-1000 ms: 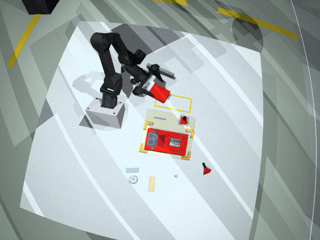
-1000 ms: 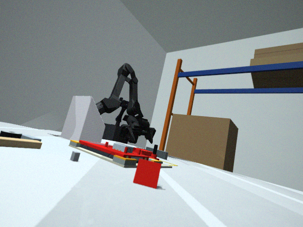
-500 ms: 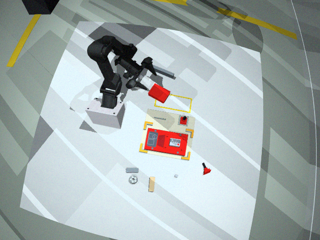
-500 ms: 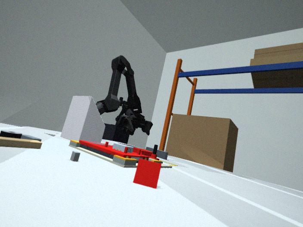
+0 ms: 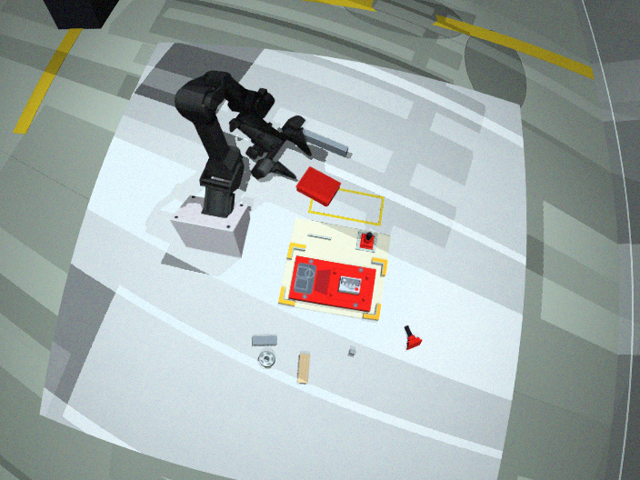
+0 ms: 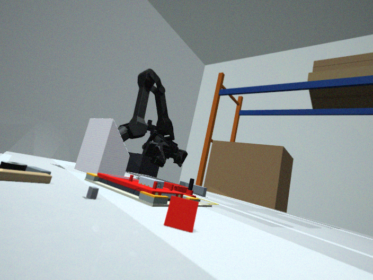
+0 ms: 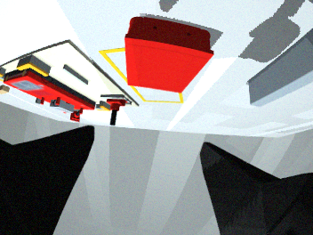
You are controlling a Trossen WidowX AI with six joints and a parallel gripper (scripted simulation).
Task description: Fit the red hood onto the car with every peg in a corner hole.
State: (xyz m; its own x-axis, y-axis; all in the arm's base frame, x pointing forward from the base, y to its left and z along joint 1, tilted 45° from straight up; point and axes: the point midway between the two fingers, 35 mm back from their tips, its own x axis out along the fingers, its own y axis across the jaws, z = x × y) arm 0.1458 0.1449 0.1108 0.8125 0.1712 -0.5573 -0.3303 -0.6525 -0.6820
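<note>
The red hood lies 4 cm ahead of my gripper tip, 1 cm to the right of it and 8 cm below it. Round my gripper tip: wooden block: 9 cm ahead, 48 cm to the right, 9 cm below; grey engine block: 16 cm ahead, 25 cm to the right, 7 cm below.
</note>
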